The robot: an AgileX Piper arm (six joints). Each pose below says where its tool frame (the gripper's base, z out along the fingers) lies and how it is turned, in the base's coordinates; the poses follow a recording.
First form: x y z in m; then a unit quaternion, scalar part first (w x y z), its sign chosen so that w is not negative.
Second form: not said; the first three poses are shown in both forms.
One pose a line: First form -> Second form
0.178, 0.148, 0.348, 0.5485, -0.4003, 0.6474, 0.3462 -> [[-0.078, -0.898, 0.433, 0.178], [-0.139, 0.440, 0.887, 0.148], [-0.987, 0.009, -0.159, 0.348], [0, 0, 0, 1]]
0.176, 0.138, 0.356, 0.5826, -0.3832, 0.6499, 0.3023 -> [[-0.027, -0.850, 0.526, 0.176], [-0.146, 0.524, 0.839, 0.138], [-0.989, -0.054, -0.138, 0.356], [0, 0, 0, 1]]
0.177, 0.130, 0.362, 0.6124, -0.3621, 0.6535, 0.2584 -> [[0.012, -0.790, 0.613, 0.177], [-0.157, 0.604, 0.781, 0.130], [-0.988, -0.106, -0.116, 0.362], [0, 0, 0, 1]]
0.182, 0.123, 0.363, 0.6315, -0.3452, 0.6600, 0.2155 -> [[0.036, -0.728, 0.685, 0.182], [-0.183, 0.669, 0.720, 0.123], [-0.982, -0.152, -0.110, 0.363], [0, 0, 0, 1]]
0.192, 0.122, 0.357, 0.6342, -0.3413, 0.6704, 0.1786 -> [[0.037, -0.684, 0.728, 0.192], [-0.231, 0.703, 0.672, 0.122], [-0.972, -0.193, -0.132, 0.357], [0, 0, 0, 1]]
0.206, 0.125, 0.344, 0.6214, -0.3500, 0.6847, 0.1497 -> [[0.017, -0.665, 0.746, 0.206], [-0.293, 0.710, 0.640, 0.125], [-0.956, -0.230, -0.183, 0.344], [0, 0, 0, 1]]
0.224, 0.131, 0.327, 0.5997, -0.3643, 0.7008, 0.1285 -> [[-0.015, -0.665, 0.747, 0.224], [-0.356, 0.702, 0.617, 0.131], [-0.934, -0.257, -0.248, 0.327], [0, 0, 0, 1]]
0.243, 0.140, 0.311, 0.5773, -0.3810, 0.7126, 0.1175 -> [[-0.043, -0.679, 0.733, 0.243], [-0.407, 0.682, 0.607, 0.140], [-0.912, -0.272, -0.306, 0.311], [0, 0, 0, 1]]
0.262, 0.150, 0.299, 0.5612, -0.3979, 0.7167, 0.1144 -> [[-0.053, -0.699, 0.713, 0.262], [-0.442, 0.657, 0.611, 0.150], [-0.895, -0.283, -0.344, 0.299], [0, 0, 0, 1]]
